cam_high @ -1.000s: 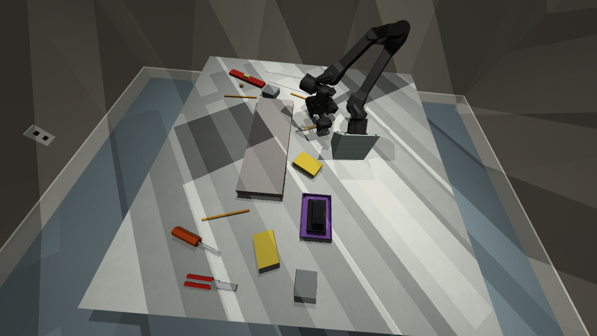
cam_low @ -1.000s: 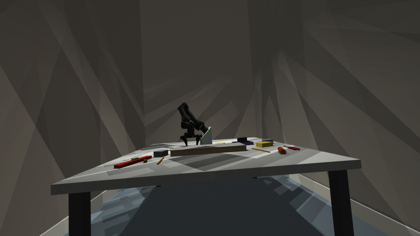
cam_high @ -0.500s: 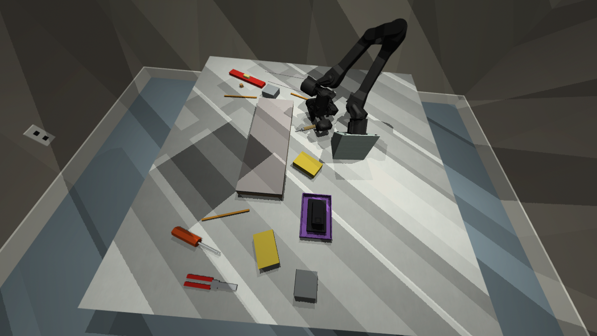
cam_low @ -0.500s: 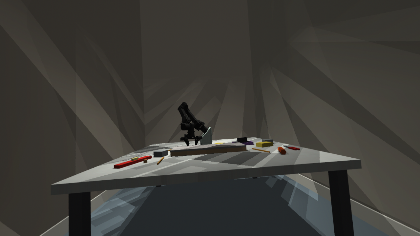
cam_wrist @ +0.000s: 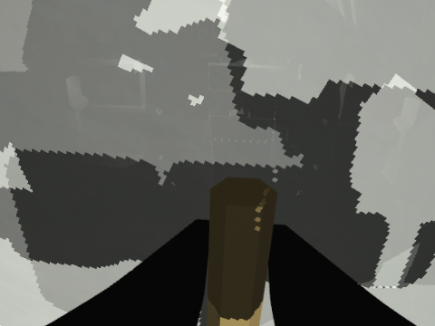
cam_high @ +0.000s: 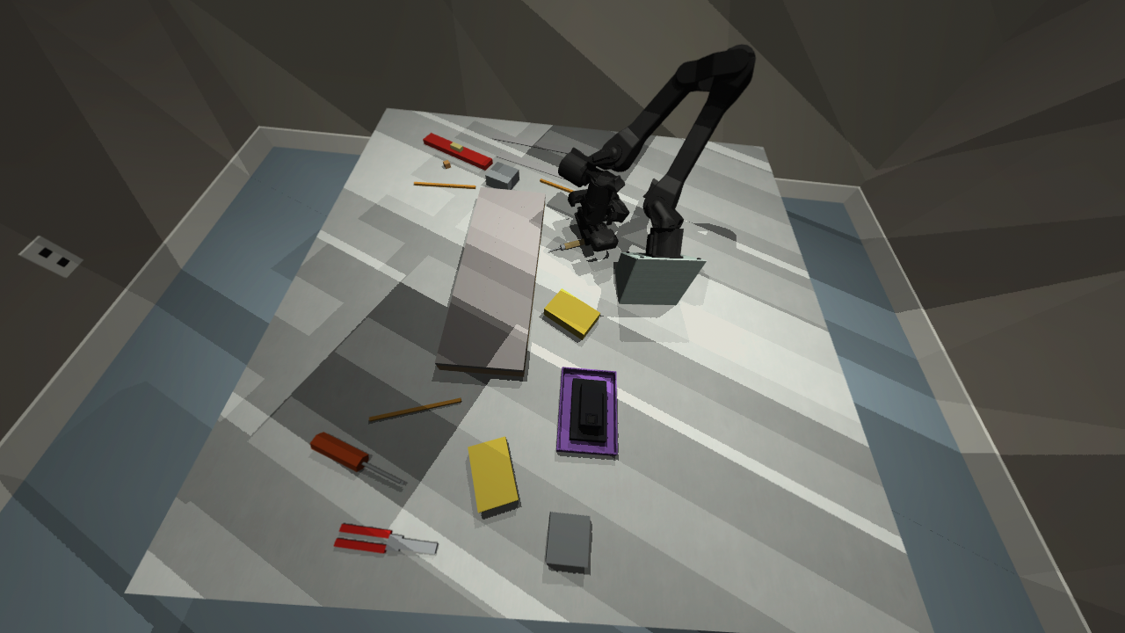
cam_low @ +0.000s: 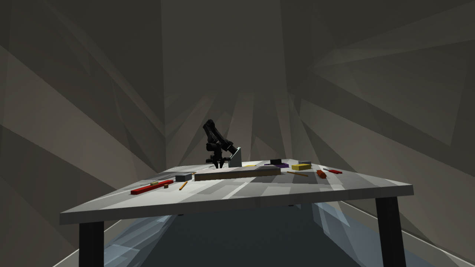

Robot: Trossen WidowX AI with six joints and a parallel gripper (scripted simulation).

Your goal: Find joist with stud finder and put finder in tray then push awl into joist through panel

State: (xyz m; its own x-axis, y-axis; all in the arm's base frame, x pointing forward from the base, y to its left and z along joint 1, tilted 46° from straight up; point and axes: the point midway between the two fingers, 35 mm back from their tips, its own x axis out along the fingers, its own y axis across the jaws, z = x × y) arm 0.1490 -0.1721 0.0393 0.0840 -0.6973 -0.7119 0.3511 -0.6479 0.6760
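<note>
Now: the awl 5 cm ahead of my gripper tip and 2 cm to the left of it. From my gripper tip the other things lie so: purple tray 45 cm to the left, 1 cm ahead, 1 cm above; stud finder 47 cm to the left, 5 cm above, 1 cm ahead; red level 39 cm ahead, 34 cm to the right, 1 cm above.
</note>
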